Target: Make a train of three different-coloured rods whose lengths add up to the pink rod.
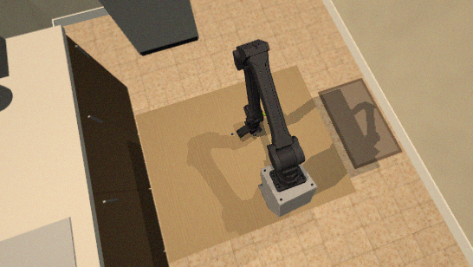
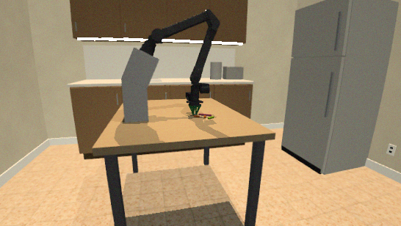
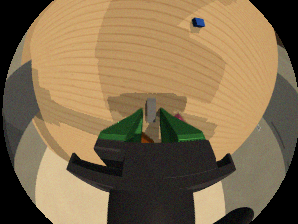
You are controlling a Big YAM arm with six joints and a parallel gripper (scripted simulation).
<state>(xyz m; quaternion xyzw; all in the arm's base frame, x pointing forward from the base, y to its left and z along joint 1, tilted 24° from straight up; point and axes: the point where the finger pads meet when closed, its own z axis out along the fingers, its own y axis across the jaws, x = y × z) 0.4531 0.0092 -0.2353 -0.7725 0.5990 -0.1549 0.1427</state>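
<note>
Right now the grey rod is right at my hand. The rest, counted from my hand: lime rod (11 cm to the right, 9 cm ahead); then blue rod (13 cm to the left, 2 cm ahead); then pink rod (7 cm ahead, 2 cm to the right).
</note>
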